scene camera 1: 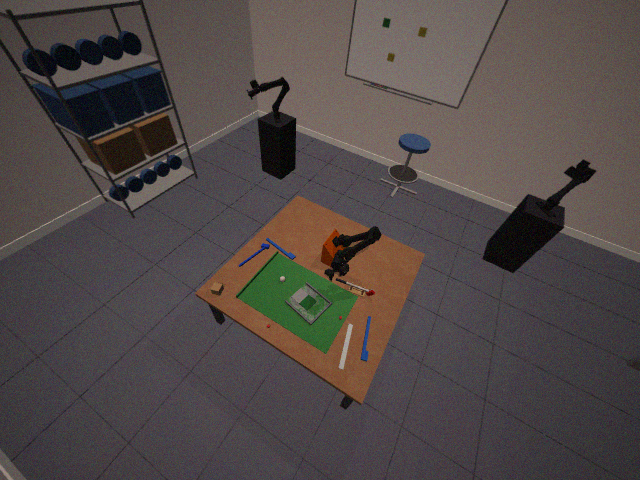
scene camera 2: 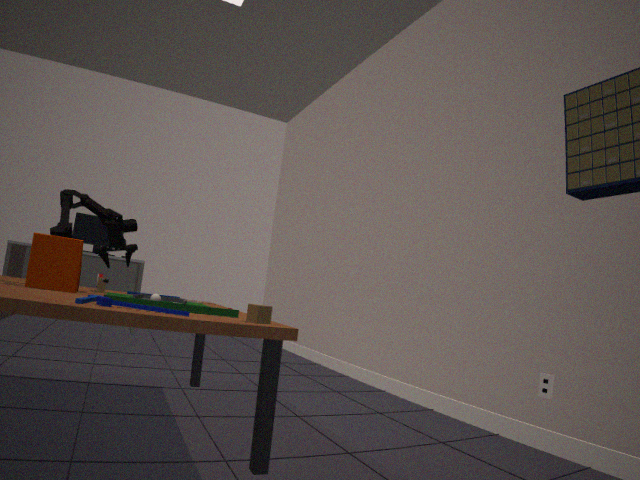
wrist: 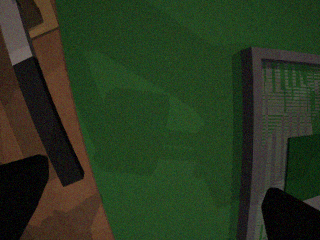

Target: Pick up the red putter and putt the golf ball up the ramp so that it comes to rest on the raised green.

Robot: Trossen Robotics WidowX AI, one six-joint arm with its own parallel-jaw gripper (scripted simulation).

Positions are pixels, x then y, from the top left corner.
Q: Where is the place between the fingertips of my gripper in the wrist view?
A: At 159, 186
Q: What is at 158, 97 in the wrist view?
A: A green mat.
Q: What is my gripper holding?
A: Nothing.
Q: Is my gripper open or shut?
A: Open.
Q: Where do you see a green mat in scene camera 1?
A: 267, 294
